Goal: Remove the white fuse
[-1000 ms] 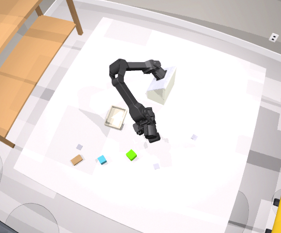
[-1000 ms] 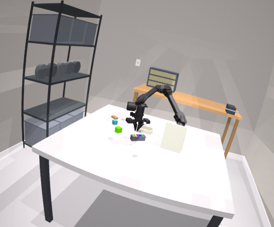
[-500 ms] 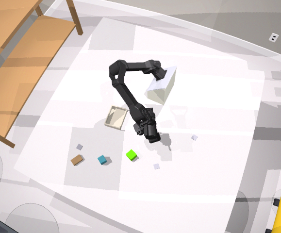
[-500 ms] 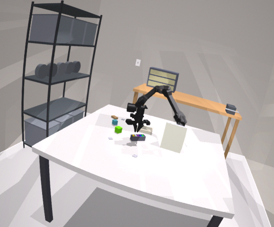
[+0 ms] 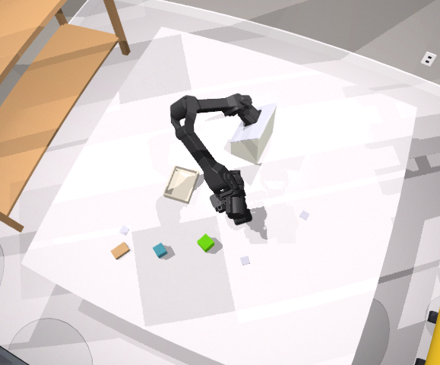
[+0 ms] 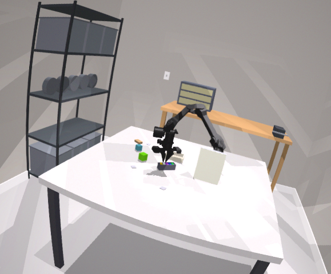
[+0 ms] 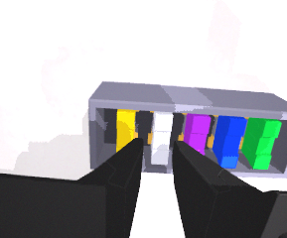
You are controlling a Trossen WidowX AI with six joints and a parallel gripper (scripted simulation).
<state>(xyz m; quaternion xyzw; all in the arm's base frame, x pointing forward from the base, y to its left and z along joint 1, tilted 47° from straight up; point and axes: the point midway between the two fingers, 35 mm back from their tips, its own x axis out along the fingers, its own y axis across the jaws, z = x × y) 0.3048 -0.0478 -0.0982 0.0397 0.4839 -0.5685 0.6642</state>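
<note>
Now: the white fuse 2 cm below my gripper tip. The rest, counted from my gripper tip: yellow fuse (2 cm below, 1 cm to the left, 1 cm ahead); blue fuse (3 cm behind, 2 cm to the right, 2 cm below); purple fuse (2 cm below, 2 cm behind, 1 cm to the right).
</note>
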